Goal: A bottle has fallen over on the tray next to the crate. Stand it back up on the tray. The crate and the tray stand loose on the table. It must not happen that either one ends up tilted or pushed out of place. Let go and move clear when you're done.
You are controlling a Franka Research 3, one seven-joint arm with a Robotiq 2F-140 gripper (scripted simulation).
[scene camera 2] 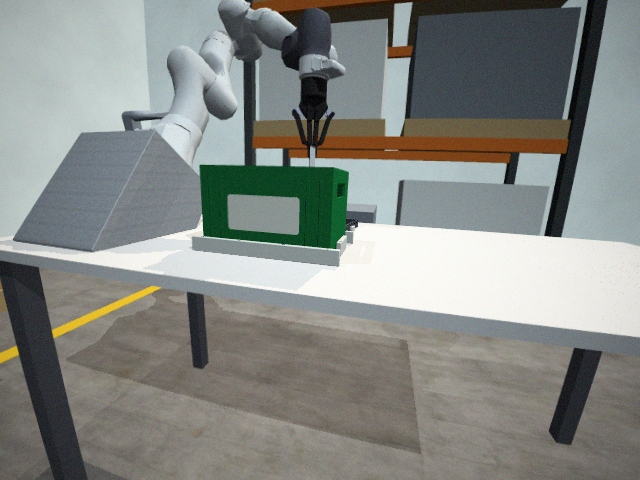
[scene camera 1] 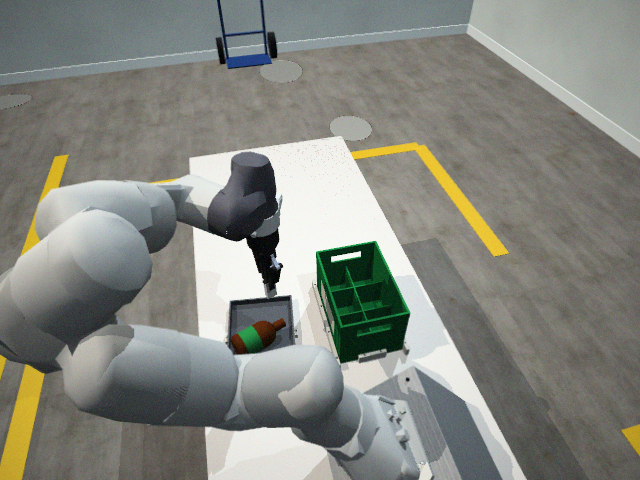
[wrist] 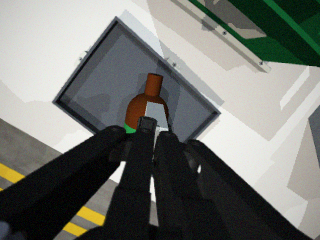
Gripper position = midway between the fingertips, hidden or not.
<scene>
I see my gripper (scene camera 2: 311,169), a brown bottle (wrist: 136,108), a green crate (scene camera 1: 352,289) and a grey tray (scene camera 1: 243,313).
The grey tray shows as well in the wrist view (wrist: 96,95). My gripper is seen too in scene camera 1 (scene camera 1: 271,294) and in the wrist view (wrist: 152,115). Scene camera 2 does not show the brown bottle, which is hidden by the green crate.
</scene>
